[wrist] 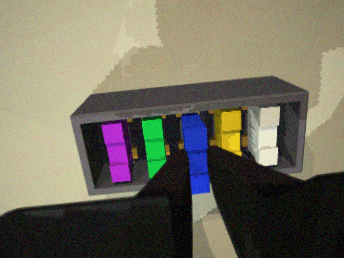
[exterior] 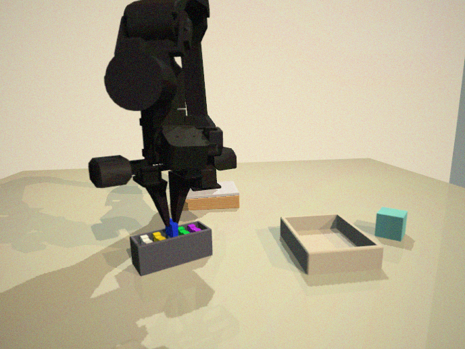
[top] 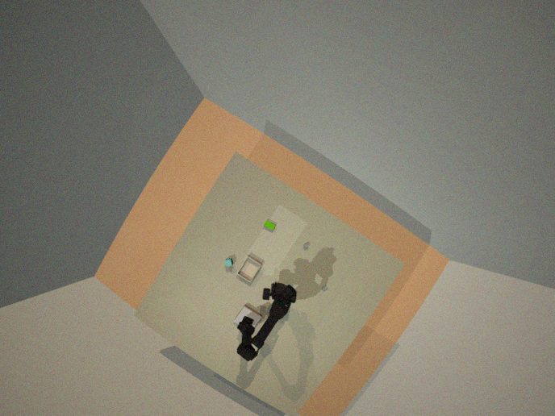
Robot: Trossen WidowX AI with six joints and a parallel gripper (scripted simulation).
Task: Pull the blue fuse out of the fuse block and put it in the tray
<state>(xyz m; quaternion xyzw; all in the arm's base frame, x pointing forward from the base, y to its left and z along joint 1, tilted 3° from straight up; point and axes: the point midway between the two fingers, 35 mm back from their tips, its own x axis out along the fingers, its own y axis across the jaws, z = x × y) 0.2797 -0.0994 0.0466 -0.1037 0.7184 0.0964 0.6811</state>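
The beige tray lies 220 mm to the left of my gripper tip, 50 mm below it and 40 mm ahead of it. The rest, counted from my gripper tip: green block (340 mm ahead, 210 mm to the left, 40 mm below); teal cube (350 mm to the left, 30 mm below, 30 mm ahead); blue fuse (10 mm below).
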